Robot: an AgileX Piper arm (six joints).
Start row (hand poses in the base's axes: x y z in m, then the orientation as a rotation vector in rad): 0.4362, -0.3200, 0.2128, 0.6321, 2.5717, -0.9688
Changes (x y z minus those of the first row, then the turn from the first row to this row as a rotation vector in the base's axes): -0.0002, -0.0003, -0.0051, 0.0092, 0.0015, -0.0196; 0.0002, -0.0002, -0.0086, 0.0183, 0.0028, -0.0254; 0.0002, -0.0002, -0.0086, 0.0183, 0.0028, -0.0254; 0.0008, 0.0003, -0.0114, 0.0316, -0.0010, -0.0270; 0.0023, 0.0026, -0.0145, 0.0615, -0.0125, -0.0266; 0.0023, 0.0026, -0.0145, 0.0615, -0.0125, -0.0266; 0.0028, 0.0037, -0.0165, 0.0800, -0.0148, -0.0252; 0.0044, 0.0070, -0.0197, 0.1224, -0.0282, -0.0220; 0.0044, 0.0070, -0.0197, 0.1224, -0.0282, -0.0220; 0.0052, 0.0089, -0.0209, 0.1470, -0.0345, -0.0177; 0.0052, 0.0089, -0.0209, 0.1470, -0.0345, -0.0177; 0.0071, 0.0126, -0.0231, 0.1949, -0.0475, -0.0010; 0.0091, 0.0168, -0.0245, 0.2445, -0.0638, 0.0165
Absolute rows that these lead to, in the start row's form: 0.4360, -0.3203, 0.2077, 0.6605, 2.5773, -0.9646; 0.4364, -0.3202, 0.2042, 0.6703, 2.5838, -0.9559; 0.4364, -0.3202, 0.2042, 0.6703, 2.5838, -0.9559; 0.4370, -0.3197, 0.2014, 0.6773, 2.5887, -0.9378; 0.4385, -0.3174, 0.1983, 0.6883, 2.5971, -0.8942; 0.4385, -0.3174, 0.1983, 0.6883, 2.5971, -0.8942; 0.4390, -0.3163, 0.1963, 0.6919, 2.6063, -0.8694; 0.4406, -0.3130, 0.1931, 0.7026, 2.6194, -0.8079; 0.4406, -0.3130, 0.1931, 0.7026, 2.6194, -0.8079; 0.4414, -0.3111, 0.1919, 0.7049, 2.6280, -0.7721; 0.4414, -0.3111, 0.1919, 0.7049, 2.6280, -0.7721; 0.4433, -0.3074, 0.1897, 0.6981, 2.6436, -0.6994; 0.4453, -0.3032, 0.1883, 0.6913, 2.6552, -0.6225
